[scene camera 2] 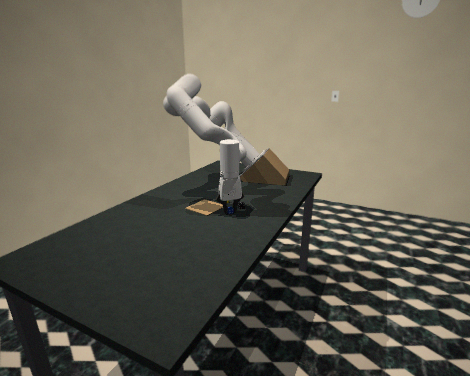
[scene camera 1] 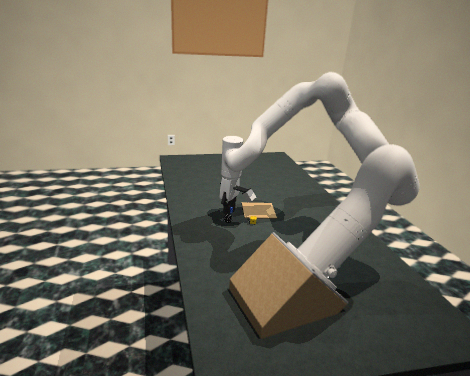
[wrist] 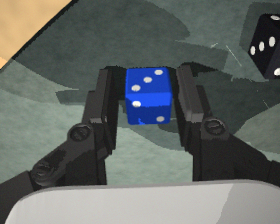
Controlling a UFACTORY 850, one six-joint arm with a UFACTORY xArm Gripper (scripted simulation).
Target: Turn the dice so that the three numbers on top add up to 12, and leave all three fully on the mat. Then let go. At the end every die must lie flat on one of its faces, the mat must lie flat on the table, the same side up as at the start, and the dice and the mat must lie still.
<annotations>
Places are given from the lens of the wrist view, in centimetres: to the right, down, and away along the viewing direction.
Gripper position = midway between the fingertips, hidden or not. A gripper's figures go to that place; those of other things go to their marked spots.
gripper [wrist: 145, 84]: 0, -2, 13
blue die [wrist: 148, 94]: 0, -1, 11
</annotations>
